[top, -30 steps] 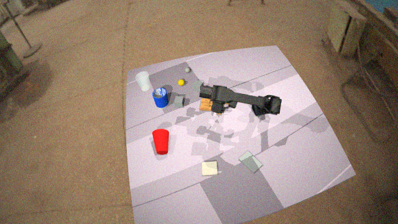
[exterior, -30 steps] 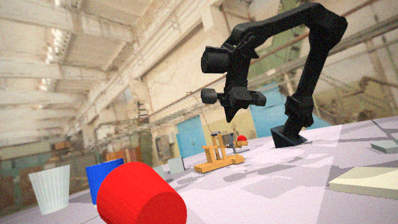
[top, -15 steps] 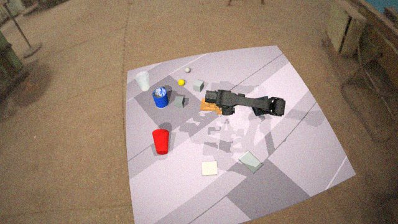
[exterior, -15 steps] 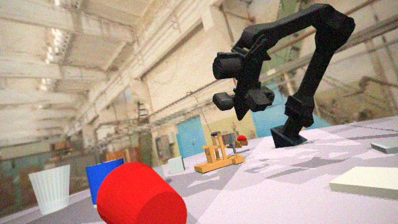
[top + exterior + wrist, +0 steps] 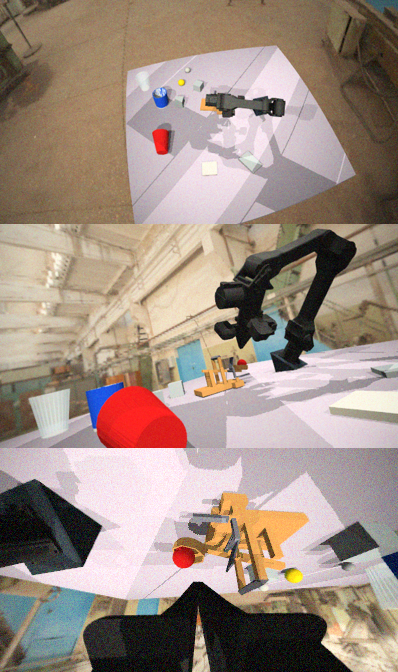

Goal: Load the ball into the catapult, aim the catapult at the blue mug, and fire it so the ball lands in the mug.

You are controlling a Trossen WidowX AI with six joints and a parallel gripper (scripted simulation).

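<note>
The red ball lies 30 mm behind my gripper tip, 30 mm to the right of it and 50 mm below it. Round my gripper tip: grey-green slab 10 mm ahead, 360 mm to the left, 110 mm below; yellow ball 180 mm ahead, 340 mm to the right, 90 mm below; wooden catapult 30 mm ahead, 50 mm to the right, 60 mm below.
</note>
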